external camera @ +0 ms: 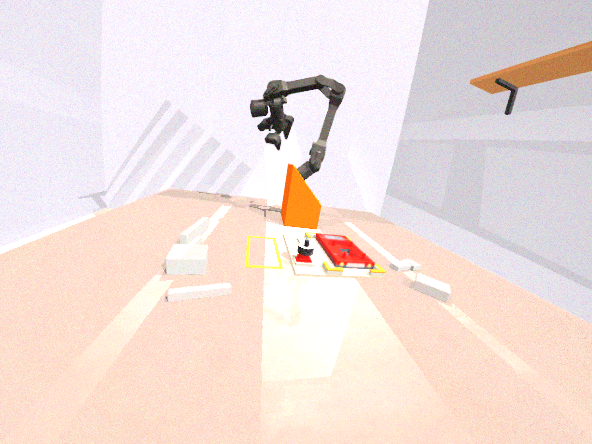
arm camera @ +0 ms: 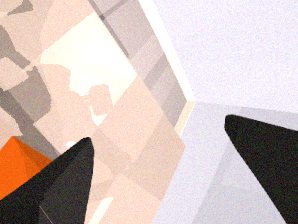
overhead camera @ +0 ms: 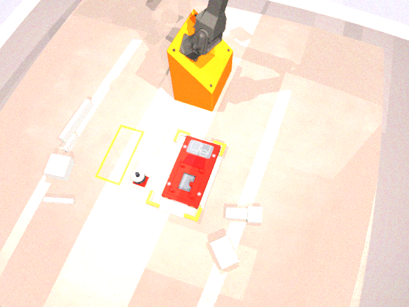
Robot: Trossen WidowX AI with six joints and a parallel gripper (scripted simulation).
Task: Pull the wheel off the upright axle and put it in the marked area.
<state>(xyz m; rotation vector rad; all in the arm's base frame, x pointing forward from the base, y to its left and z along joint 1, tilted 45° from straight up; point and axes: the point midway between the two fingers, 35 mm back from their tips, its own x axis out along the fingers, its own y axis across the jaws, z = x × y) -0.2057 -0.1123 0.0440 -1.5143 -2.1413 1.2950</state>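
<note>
Now: the wheel 560 mm ahead of my gripper tip, 40 mm to the right of it and 280 mm below it.
</note>
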